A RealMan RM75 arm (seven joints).
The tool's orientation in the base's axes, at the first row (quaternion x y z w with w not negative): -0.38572, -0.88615, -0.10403, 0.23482
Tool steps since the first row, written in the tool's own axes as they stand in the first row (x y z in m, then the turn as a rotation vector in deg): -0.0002, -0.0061, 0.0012, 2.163, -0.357, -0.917; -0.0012, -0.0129, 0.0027, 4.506, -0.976, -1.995; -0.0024, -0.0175, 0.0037, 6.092, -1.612, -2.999; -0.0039, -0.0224, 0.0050, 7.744, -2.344, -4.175; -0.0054, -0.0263, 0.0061, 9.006, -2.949, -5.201; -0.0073, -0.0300, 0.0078, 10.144, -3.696, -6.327
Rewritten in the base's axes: -0.0048, -0.0038, -0.0012, -1.234, 0.795, 1.869; -0.0096, -0.0086, -0.0030, -2.713, 1.467, 3.966; -0.0126, -0.0121, -0.0045, -3.781, 1.673, 5.622; -0.0158, -0.0159, -0.0063, -4.900, 1.794, 7.461; -0.0181, -0.0191, -0.0081, -5.746, 1.808, 8.976; -0.0203, -0.0222, -0.0105, -6.589, 1.610, 10.516
